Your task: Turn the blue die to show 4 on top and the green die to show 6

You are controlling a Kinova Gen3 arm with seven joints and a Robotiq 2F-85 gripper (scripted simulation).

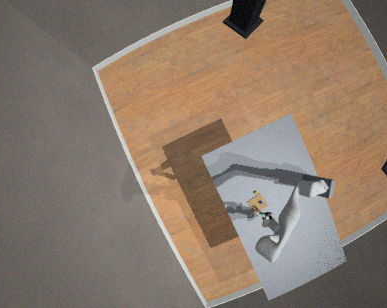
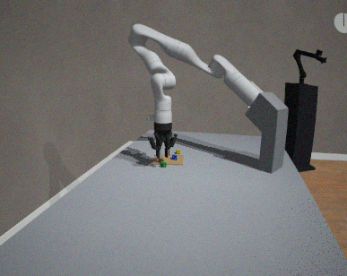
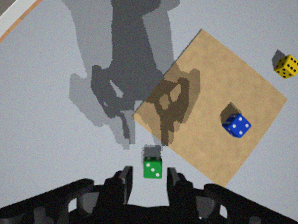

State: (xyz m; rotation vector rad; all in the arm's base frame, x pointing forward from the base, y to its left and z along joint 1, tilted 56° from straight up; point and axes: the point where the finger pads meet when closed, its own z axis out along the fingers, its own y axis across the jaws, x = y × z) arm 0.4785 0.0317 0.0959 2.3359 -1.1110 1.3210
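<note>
The green die lies 5 cm below my hand. Also, from my hand: blue die 7 cm behind, 8 cm to the right, 5 cm below; then tan mat 4 cm behind, 9 cm to the right, 6 cm below; then yellow die 11 cm behind, 18 cm to the right, 5 cm below.
</note>
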